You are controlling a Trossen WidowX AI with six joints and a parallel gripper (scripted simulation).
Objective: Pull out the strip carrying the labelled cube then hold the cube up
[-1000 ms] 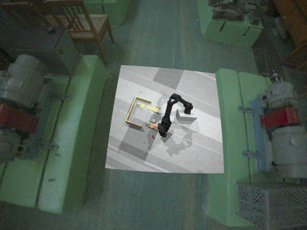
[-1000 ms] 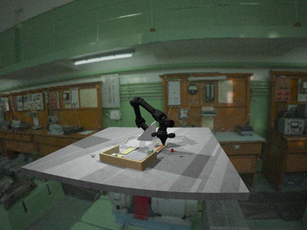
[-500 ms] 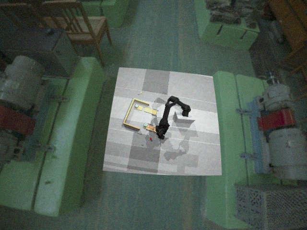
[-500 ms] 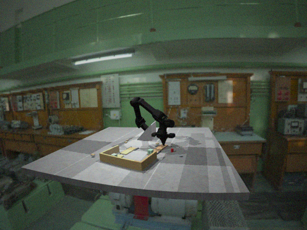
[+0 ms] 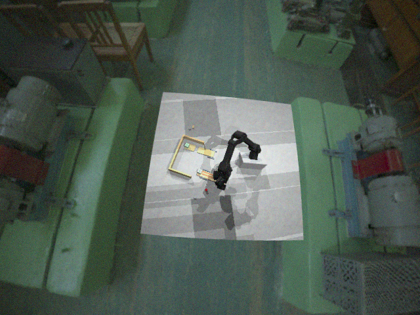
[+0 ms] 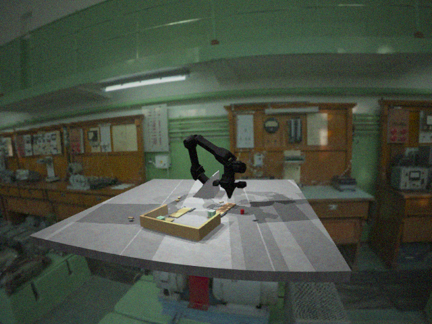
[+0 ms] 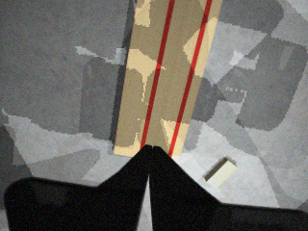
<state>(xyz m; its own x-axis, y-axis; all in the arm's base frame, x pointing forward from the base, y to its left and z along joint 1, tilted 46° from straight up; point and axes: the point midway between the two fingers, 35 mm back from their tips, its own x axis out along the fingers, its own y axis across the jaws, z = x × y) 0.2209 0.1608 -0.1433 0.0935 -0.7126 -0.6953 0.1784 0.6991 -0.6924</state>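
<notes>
My gripper tip is now 120 mm short of the red piece, 100 mm to the right of it and 30 mm above it.
</notes>
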